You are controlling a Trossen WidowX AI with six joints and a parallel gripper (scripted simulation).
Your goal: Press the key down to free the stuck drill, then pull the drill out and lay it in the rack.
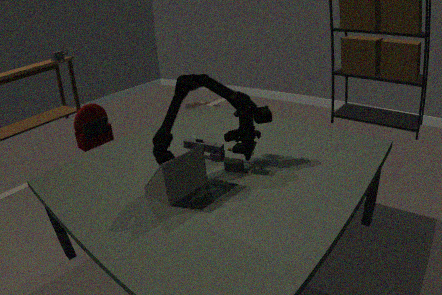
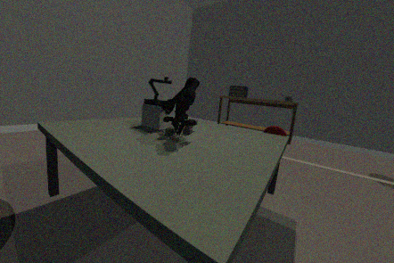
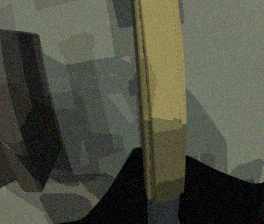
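My gripper tip is now 10 mm past the drill, 40 mm to the right of it and 40 mm below it. From my gripper tip the other things lie so: grey fixture block: 30 mm behind, 200 mm to the left, 30 mm above; then rack: 80 mm behind, 20 mm to the left; then key: 40 mm behind, 220 mm to the left, 40 mm above.
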